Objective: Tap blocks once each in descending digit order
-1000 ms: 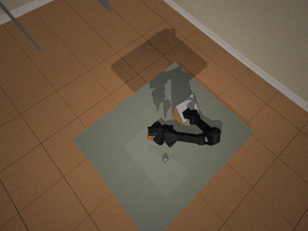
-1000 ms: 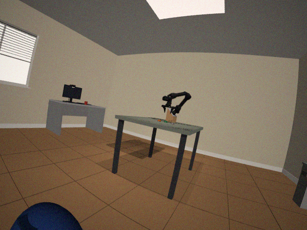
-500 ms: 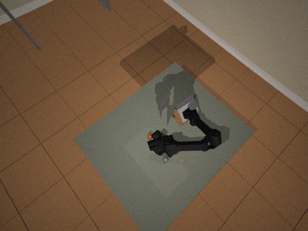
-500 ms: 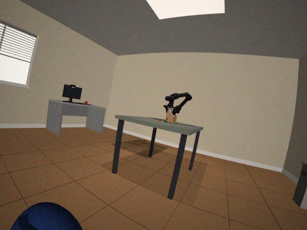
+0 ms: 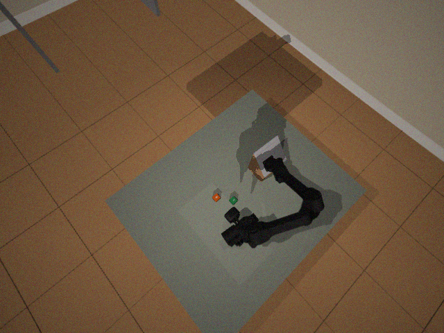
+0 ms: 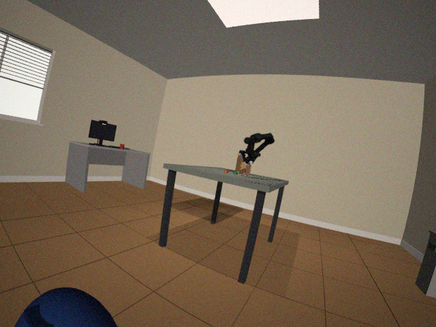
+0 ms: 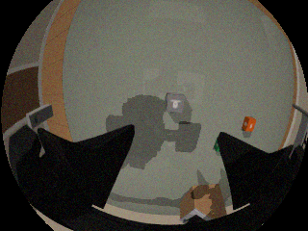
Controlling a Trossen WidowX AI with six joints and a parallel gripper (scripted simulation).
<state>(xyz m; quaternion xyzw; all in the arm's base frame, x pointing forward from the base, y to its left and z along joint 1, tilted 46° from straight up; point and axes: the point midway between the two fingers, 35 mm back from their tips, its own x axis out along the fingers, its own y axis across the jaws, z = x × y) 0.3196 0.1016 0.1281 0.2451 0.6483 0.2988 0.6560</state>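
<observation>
The orange block lies 10 mm behind my gripper tip, 210 mm to the right of it and 110 mm below it. The rest, counted from my gripper tip: green block 80 mm behind, 140 mm to the right, 110 mm below; grey block 110 mm below.
</observation>
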